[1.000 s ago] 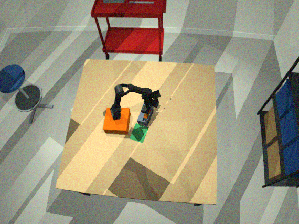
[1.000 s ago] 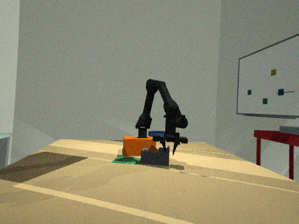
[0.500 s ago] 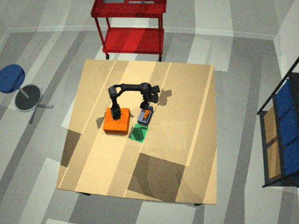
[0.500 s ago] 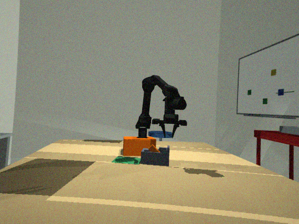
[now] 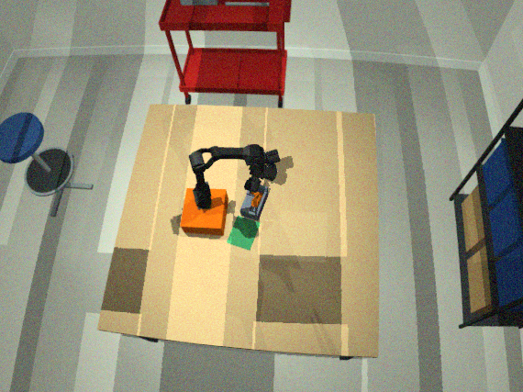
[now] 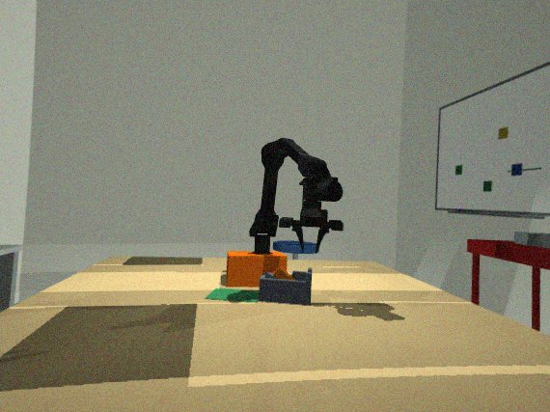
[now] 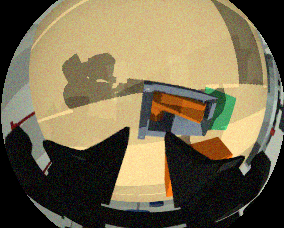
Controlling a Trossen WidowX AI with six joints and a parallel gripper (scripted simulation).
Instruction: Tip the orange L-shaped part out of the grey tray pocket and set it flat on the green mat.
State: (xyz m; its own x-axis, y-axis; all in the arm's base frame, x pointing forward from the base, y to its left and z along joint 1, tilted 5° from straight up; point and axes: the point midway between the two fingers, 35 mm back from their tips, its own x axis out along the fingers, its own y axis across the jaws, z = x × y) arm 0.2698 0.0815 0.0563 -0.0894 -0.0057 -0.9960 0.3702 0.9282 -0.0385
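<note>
The orange L-shaped part is 10 cm below my gripper tip, 4 cm to the right of it and 2 cm behind it. From my gripper tip the other things lie so: green mat (20 cm to the right, 16 cm below, 8 cm behind).
</note>
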